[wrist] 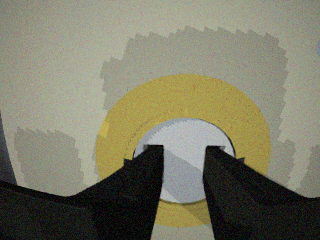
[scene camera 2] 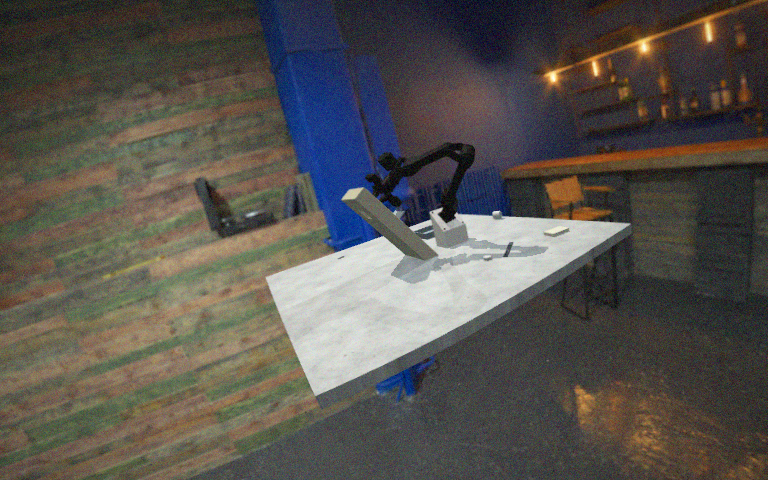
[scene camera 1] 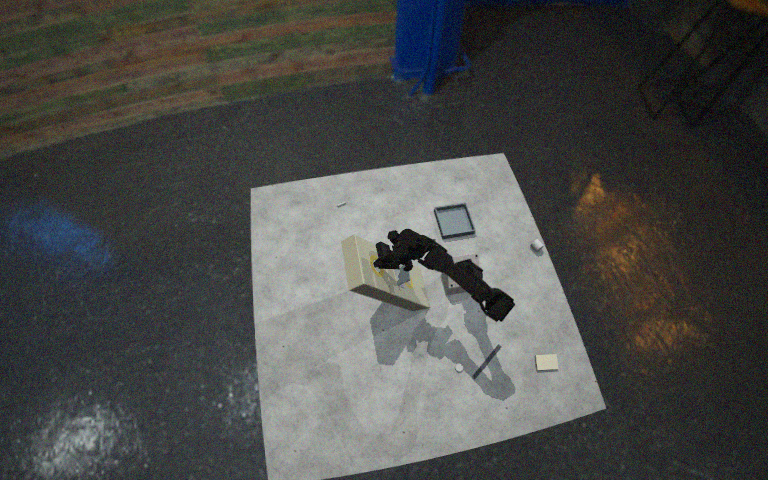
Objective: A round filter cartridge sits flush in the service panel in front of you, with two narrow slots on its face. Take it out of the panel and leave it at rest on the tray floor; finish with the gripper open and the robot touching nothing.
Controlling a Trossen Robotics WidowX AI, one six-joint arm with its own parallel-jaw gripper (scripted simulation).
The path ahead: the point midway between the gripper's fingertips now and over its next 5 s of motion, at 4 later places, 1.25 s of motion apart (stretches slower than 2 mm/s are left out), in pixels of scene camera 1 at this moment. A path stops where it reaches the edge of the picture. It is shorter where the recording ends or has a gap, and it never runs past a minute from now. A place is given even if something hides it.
The gripper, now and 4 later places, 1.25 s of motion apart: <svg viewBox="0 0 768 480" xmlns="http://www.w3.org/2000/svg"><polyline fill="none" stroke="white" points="374,266 394,260 400,265 391,251 404,264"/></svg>
